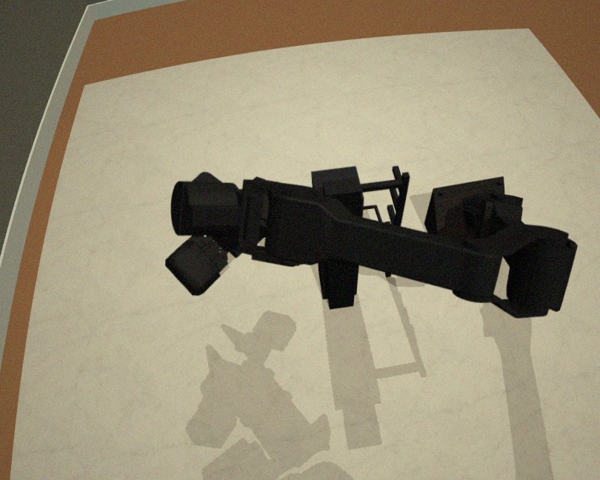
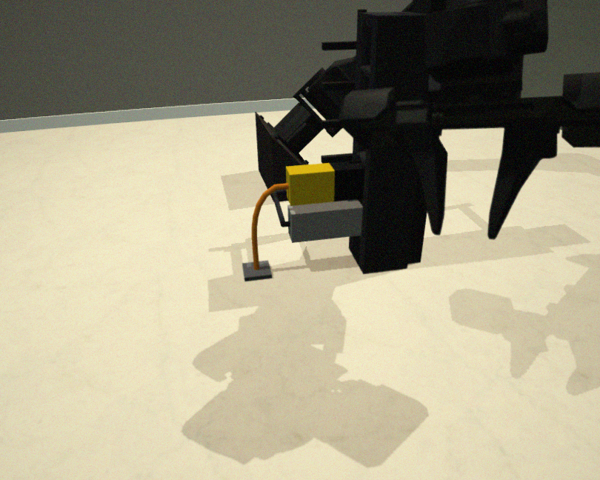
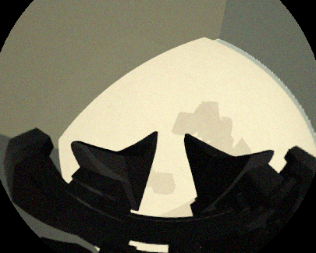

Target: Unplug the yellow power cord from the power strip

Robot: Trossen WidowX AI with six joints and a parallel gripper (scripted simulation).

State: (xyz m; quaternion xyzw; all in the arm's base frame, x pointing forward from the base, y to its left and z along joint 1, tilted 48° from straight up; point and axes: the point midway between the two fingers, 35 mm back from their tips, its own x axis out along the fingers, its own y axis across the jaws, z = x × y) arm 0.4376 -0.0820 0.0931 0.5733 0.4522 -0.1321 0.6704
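Right now the yellow plug is 200 mm behind my gripper tip, 30 mm to the right of it and 30 mm below it. From my gripper tip the other things lie so: grey anchor block 200 mm behind, 110 mm to the right, 130 mm below.
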